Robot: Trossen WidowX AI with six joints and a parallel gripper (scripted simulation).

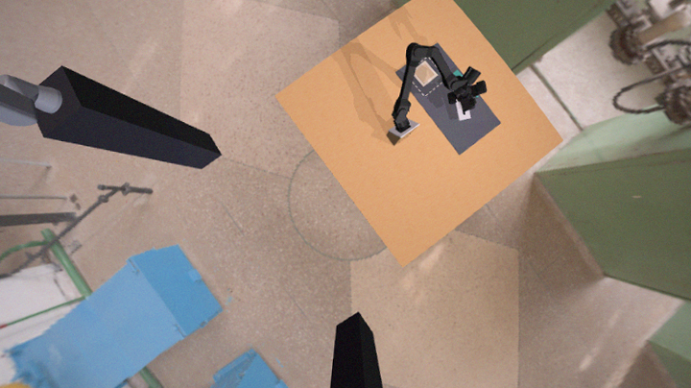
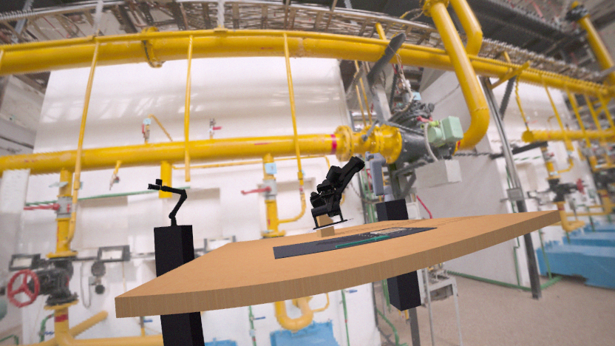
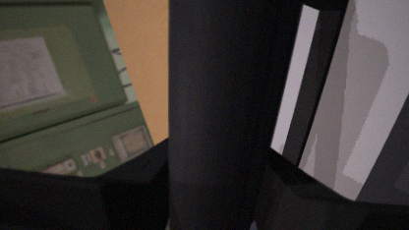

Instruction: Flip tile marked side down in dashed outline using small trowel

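The small trowel is 2 cm behind my gripper tip, 1 cm to the left of it and 1 cm below it. Also, from my gripper tip: grey mat: 3 cm behind, 7 cm to the left, 14 cm below; teal trowel: 10 cm ahead, 10 cm to the left, 12 cm below; tile: 8 cm behind, 28 cm to the left, 12 cm below.
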